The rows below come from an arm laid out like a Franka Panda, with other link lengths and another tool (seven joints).
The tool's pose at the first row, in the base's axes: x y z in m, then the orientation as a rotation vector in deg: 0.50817, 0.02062, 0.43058, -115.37, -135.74, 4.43
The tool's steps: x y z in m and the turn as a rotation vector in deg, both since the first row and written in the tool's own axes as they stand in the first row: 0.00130, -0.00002, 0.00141, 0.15, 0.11, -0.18; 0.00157, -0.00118, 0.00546, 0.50, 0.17, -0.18; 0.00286, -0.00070, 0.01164, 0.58, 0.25, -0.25; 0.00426, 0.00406, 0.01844, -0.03, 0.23, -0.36; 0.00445, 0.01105, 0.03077, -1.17, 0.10, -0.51; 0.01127, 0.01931, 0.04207, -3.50, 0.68, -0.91; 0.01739, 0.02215, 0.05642, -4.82, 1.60, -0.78; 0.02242, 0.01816, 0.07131, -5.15, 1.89, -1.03; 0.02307, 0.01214, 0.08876, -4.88, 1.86, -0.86; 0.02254, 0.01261, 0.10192, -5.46, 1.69, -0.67; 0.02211, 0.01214, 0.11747, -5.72, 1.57, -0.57
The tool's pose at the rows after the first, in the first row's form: 0.50786, 0.02187, 0.42916, -115.04, -135.77, 4.49; 0.50645, 0.02188, 0.42519, -114.86, -135.56, 4.83; 0.50637, 0.02313, 0.41898, -114.71, -135.54, 4.84; 0.51045, 0.02515, 0.41190, -114.85, -135.97, 4.15; 0.51661, 0.02625, 0.39918, -115.21, -136.79, 2.94; 0.52302, 0.03411, 0.38737, -115.44, -138.01, -0.43; 0.52402, 0.04035, 0.37282, 115.60, 137.83, 2.94; 0.51844, 0.04441, 0.35815, 115.31, 138.08, 3.64; 0.51143, 0.04378, 0.34108, -115.51, -137.91, -3.28; 0.51124, 0.04310, 0.32792, 115.50, 137.44, 3.79; 0.50997, 0.04233, 0.31242, 115.44, 137.14, 3.97
